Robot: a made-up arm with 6 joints.
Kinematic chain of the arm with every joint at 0, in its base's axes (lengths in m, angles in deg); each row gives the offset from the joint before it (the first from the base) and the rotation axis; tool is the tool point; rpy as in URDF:
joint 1: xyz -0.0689 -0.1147 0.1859 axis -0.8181 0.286 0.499
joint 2: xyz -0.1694 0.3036 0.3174 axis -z
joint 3: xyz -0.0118 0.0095 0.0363 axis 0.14 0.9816 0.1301
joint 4: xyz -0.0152 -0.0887 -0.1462 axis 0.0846 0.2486 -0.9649
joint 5: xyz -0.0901 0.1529 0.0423 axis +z
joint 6: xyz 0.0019 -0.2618 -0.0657 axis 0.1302 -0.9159 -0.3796
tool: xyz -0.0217 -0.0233 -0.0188 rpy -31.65 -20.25 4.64
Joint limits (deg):
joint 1: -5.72..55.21
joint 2: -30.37..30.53
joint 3: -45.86..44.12
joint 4: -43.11..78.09
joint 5: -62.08..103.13
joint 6: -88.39..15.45
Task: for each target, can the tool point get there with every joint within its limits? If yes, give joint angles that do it. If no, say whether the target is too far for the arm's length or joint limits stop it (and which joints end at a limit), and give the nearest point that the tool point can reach.
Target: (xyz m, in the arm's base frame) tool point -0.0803 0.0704 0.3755
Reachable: yes | joints 10.25 -20.59 -25.94 27.66 46.84 -31.77
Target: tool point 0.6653 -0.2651 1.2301
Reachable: no: too far | nearest point 0.0999 0.0270 0.5937 | short by 0.900 m
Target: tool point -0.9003 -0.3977 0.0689
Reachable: no: joint limits stop it (at a limit: joint 1, joint 2, joint 5) | nearest point -0.6221 -0.0842 0.2346 | short by 0.451 m
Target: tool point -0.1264 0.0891 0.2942
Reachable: yes | joints 23.56 9.90 -0.62 24.86 71.78 -43.88
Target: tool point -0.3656 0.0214 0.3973
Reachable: yes | joints 41.76 -13.29 21.40 55.24 24.45 -40.84
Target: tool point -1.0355 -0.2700 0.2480
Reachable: no: joint limits stop it (at a limit: joint 1, joint 2, joint 5) | nearest point -0.6977 -0.0328 0.3156 | short by 0.418 m
